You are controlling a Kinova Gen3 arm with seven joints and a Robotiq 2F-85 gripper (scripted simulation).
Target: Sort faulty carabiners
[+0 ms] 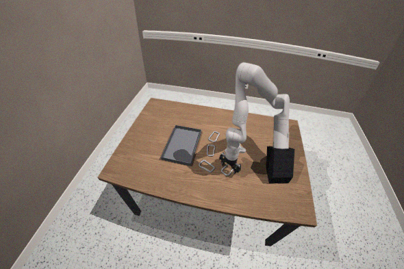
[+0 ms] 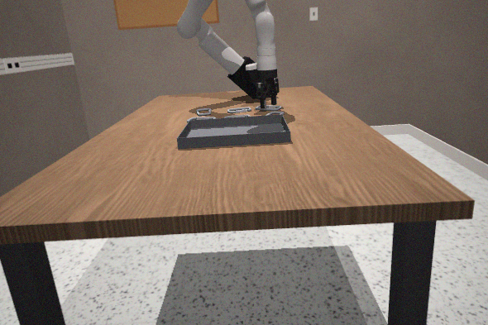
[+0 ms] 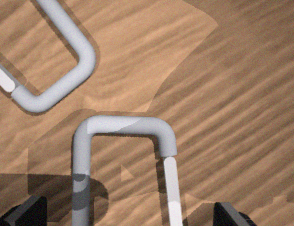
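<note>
Now: the carabiner gate 30 mm behind my hand, 10 mm to the right of it and 10 mm below it. From my hand the other things lie so: grey tray (340 mm ahead, 110 mm to the right).
</note>
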